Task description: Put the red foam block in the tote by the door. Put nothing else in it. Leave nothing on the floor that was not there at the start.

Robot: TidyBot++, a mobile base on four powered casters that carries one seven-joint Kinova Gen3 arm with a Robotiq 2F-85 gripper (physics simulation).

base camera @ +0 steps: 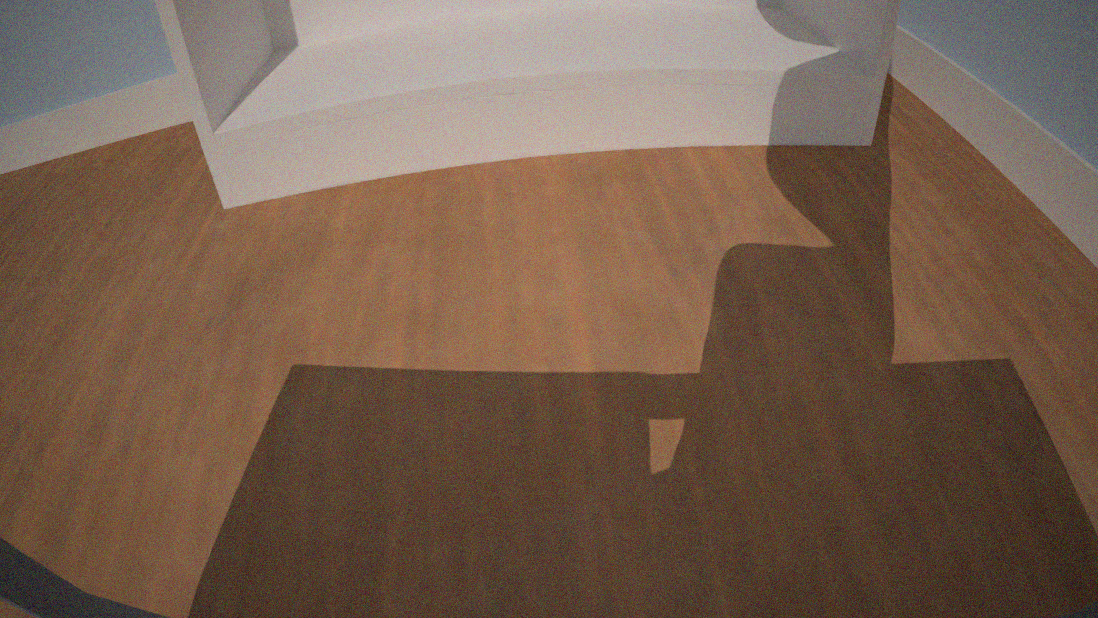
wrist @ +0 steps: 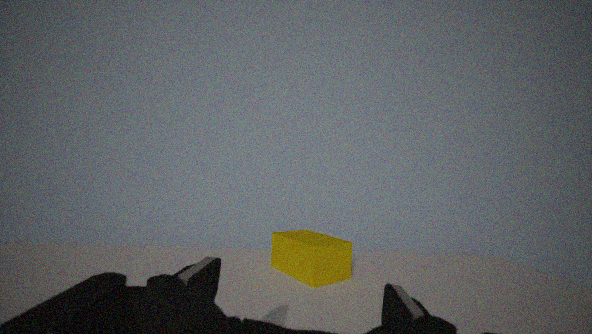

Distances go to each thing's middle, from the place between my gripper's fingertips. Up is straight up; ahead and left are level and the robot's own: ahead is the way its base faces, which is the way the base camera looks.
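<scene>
Relative to my hand, the yellow block (wrist: pixel 315 259) is 40 mm below and 230 mm ahead.
</scene>
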